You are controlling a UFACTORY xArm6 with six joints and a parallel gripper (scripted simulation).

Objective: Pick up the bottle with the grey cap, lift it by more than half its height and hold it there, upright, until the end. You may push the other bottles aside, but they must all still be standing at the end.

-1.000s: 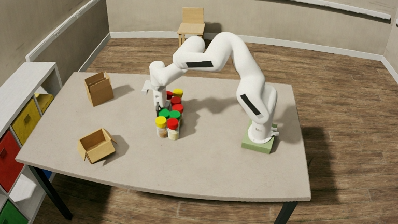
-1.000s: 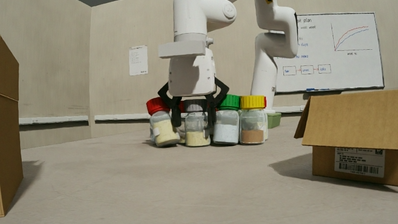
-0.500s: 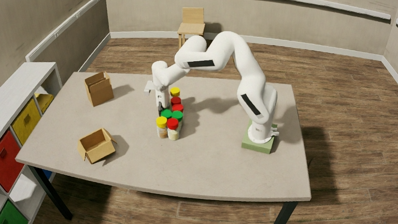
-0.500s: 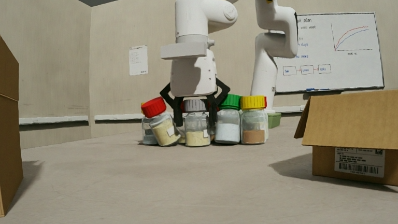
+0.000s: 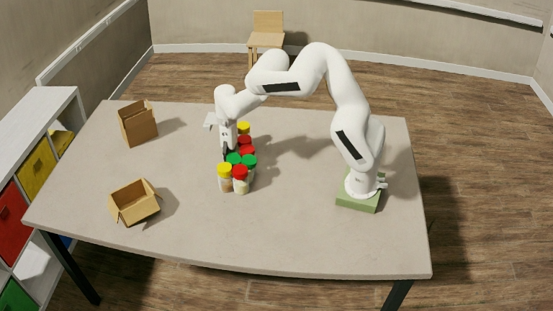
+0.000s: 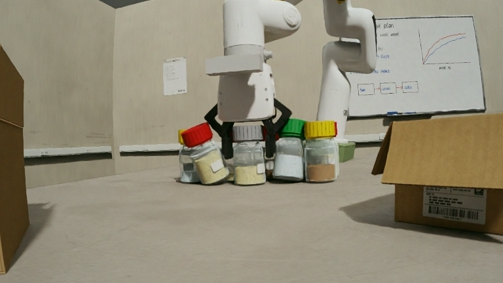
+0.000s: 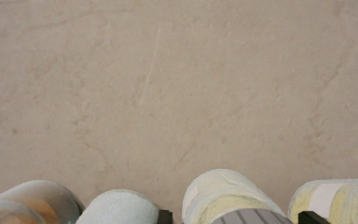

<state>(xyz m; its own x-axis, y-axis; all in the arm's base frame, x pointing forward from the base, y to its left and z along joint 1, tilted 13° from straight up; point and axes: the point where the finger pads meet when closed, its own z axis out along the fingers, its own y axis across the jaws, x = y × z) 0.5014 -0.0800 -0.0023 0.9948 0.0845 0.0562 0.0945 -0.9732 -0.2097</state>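
Now: hand 10 mm above the grey-capped bottle. Round my hand: red-capped bottle: 50 mm behind, 40 mm to the right, 10 mm below.
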